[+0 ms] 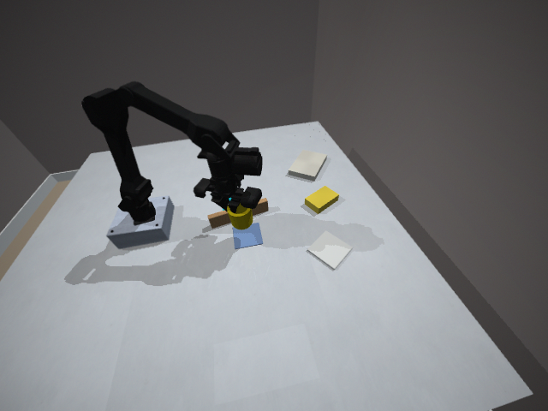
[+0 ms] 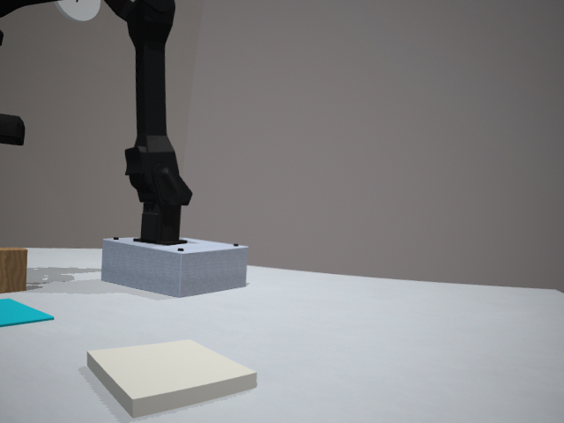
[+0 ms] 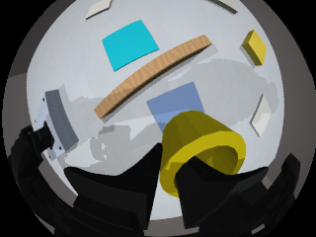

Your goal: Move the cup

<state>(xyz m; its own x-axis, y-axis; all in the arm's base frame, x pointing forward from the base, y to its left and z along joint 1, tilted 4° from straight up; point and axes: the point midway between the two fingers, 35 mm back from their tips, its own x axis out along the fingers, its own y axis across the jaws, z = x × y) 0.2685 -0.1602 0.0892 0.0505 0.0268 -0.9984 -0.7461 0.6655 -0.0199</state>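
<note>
The cyan pad lies 16 cm to the left of my gripper tip, 12 cm below it and 3 cm ahead of it. The rest, counted from my gripper tip: yellow cup (2 cm to the right, 2 cm ahead); then blue pad (12 cm below, 3 cm ahead, 1 cm to the right); then wooden bar (9 cm below, 7 cm to the left, 3 cm ahead).
</note>
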